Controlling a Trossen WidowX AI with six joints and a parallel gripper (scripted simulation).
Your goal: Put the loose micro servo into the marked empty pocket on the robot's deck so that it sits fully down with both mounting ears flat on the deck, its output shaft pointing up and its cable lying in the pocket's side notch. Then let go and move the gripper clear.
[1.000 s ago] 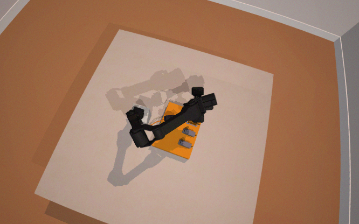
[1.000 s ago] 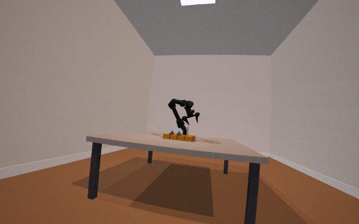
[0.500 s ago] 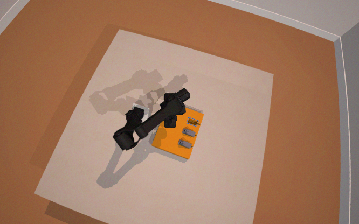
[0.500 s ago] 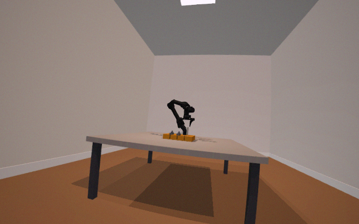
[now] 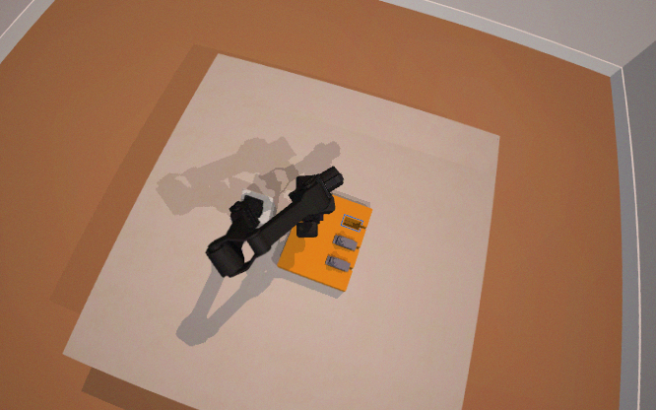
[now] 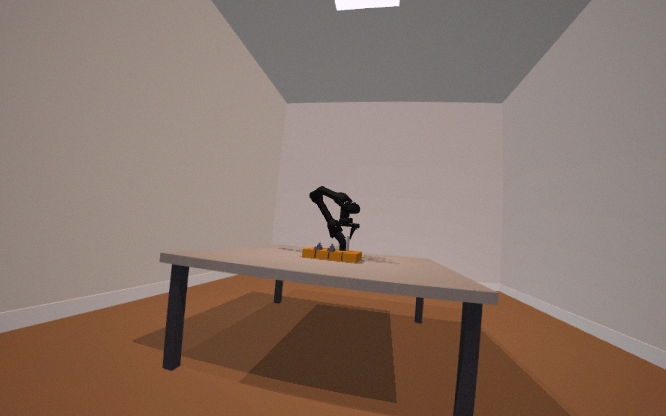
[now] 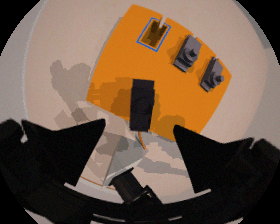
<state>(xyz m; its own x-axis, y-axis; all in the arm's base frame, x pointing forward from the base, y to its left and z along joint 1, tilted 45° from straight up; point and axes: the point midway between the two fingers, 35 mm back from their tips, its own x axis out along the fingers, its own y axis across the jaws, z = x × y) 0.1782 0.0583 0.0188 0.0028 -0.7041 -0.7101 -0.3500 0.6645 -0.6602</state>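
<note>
Right now my gripper tip is 90 mm above the orange deck, 40 mm short of it and 30 mm to the left of it.
</note>
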